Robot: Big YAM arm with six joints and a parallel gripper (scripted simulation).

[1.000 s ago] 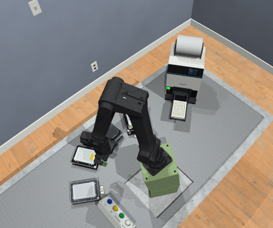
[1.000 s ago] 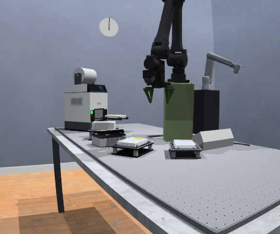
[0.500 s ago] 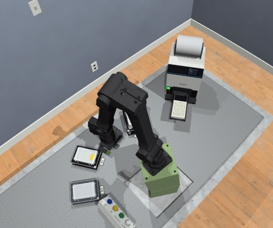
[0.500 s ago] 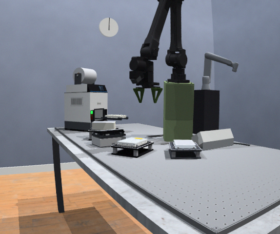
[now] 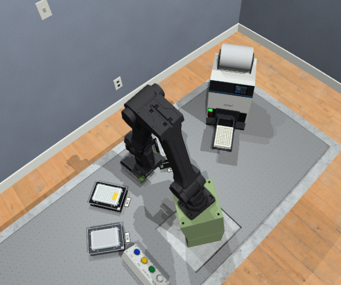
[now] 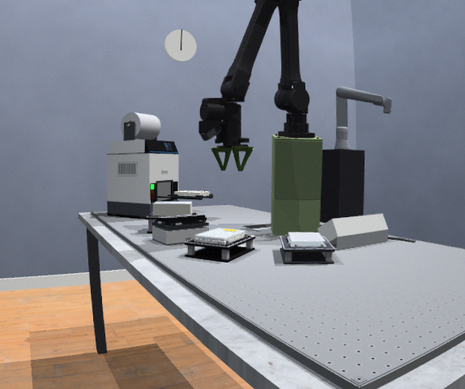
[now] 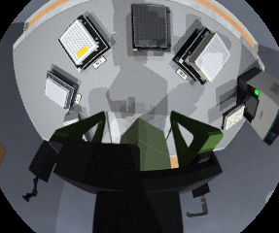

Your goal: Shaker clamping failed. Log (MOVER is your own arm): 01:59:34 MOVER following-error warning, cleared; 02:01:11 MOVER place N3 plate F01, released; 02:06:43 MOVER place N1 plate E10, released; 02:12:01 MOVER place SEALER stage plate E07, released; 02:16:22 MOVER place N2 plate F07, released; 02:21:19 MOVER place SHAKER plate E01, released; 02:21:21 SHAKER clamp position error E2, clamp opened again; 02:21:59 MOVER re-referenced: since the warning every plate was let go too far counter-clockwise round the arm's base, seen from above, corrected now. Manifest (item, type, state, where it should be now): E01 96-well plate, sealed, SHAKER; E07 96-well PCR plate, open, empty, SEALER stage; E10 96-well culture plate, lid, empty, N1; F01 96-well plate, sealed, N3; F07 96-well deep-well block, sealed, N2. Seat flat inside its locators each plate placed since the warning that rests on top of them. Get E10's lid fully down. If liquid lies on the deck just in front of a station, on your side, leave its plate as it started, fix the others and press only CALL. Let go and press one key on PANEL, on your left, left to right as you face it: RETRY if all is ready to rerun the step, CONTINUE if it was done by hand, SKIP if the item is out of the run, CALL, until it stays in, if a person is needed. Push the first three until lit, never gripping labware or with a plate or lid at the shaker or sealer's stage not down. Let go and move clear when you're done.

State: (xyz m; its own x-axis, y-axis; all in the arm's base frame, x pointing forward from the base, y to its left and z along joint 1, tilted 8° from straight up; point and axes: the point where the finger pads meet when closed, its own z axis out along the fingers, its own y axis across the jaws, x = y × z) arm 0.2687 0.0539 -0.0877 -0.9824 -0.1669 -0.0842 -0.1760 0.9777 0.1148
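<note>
Right now my hand is 160 mm short of the dark sealed plate and 150 mm above it. From my hand the other things lie so: white deep-well block (180 mm to the right, 140 mm below, 140 mm ahead); then film roll (640 mm to the right, 180 mm above, 170 mm ahead).
</note>
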